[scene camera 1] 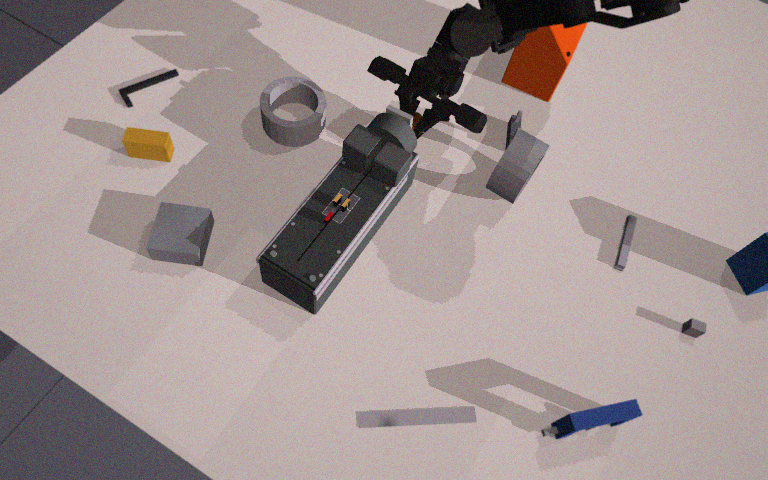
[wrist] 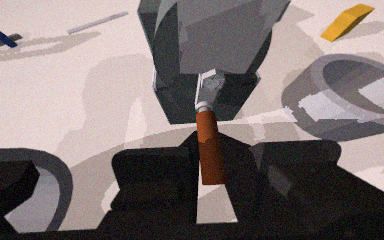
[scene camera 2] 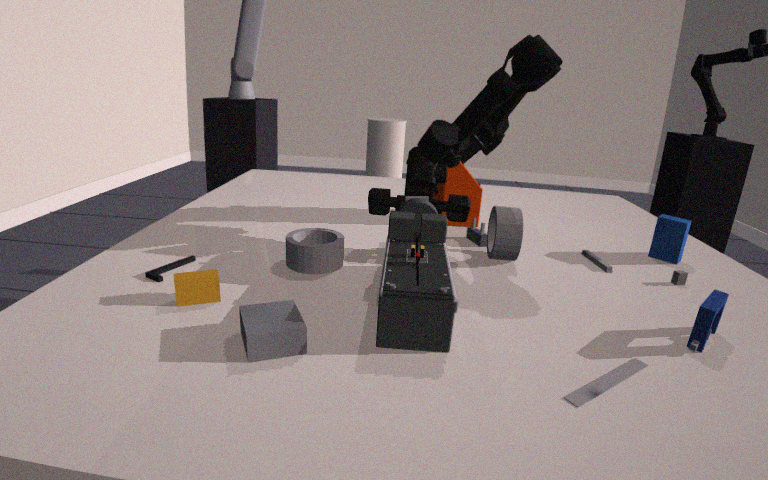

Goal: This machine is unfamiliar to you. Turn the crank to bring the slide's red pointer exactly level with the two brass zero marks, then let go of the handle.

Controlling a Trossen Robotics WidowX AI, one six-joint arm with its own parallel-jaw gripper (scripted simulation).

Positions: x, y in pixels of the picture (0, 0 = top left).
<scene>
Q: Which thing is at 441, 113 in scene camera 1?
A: My gripper.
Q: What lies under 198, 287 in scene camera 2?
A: A yellow block.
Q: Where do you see a grey strip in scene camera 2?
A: At 585, 394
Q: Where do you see a yellow block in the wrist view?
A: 342, 24
</scene>
